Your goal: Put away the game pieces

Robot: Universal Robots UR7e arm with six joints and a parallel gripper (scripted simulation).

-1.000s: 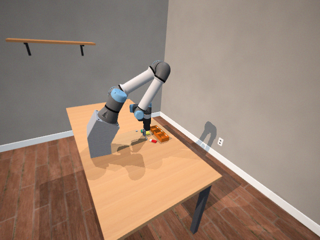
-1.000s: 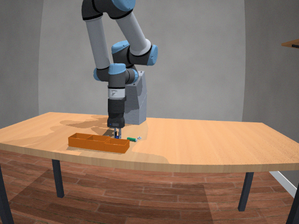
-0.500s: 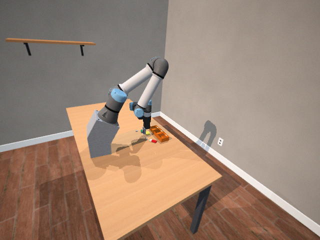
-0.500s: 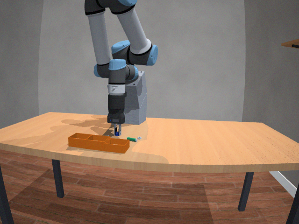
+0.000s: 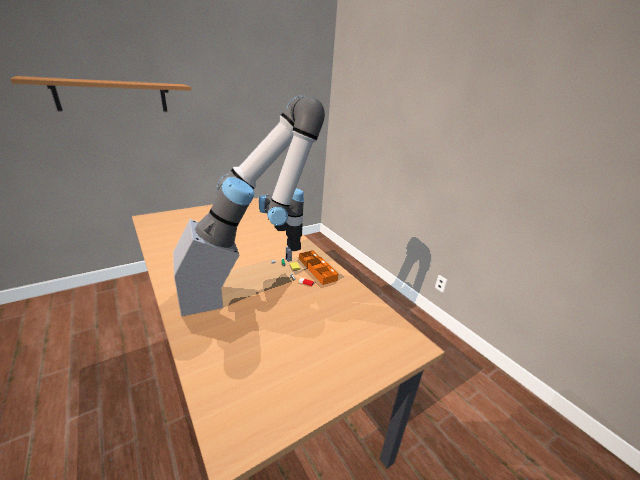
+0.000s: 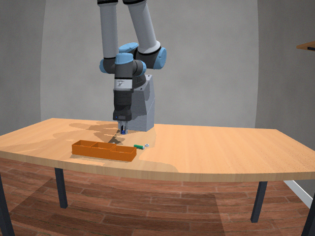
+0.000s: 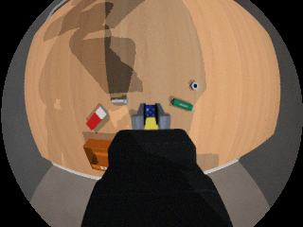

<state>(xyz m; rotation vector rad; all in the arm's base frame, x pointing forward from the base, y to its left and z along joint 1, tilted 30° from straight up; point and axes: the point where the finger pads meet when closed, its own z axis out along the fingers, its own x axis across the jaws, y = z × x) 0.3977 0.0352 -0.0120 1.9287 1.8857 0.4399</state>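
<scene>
My gripper is now 13 cm short of the orange bins, 6 cm above it and 5 cm to the left of it. Also, from my hand: yellow block (7 cm below, 4 cm ahead, 1 cm to the left); metal bolt (7 cm below, 6 cm to the right, 1 cm behind); blue piece (1 cm below).
</scene>
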